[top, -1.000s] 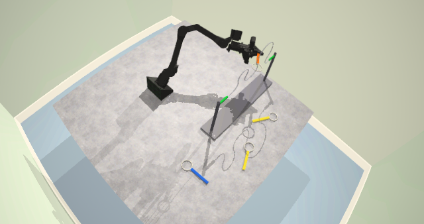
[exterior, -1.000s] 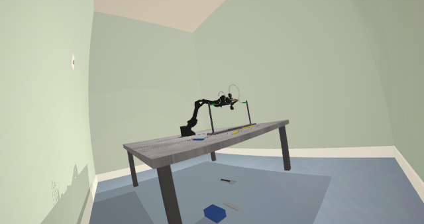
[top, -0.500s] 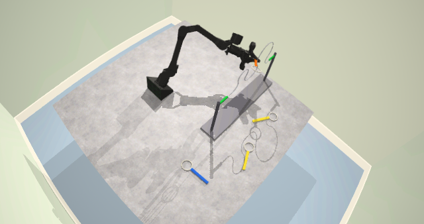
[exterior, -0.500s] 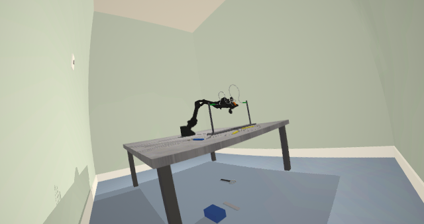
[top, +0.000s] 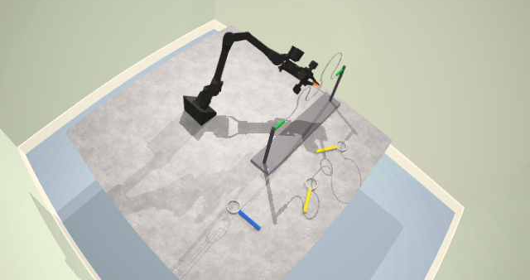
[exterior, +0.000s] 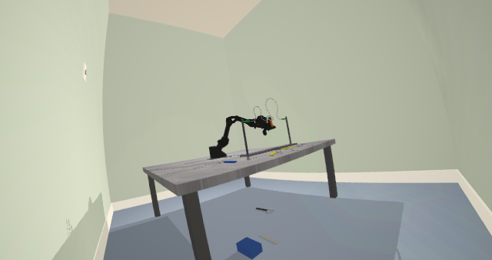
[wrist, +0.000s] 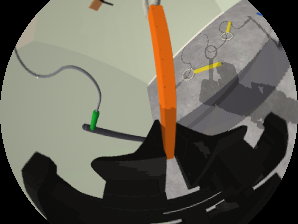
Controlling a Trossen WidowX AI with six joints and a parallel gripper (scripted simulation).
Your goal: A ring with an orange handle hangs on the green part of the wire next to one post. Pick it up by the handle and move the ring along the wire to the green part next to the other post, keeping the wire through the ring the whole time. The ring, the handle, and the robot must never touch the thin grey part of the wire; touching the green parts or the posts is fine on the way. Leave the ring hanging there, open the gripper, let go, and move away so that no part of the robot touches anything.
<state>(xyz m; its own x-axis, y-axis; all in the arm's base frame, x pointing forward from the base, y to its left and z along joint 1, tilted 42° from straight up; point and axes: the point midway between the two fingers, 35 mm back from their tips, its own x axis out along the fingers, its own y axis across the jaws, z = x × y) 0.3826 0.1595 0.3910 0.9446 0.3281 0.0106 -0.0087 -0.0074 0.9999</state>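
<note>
Right now the orange-handled ring is 1 cm ahead of my gripper tip, 7 cm to the right of it and 6 cm above it. The rest, counted from my gripper tip: blue-handled ring: 5 cm ahead, 69 cm to the right, 19 cm below; blue box: 22 cm ahead, 77 cm to the right, 67 cm below.
</note>
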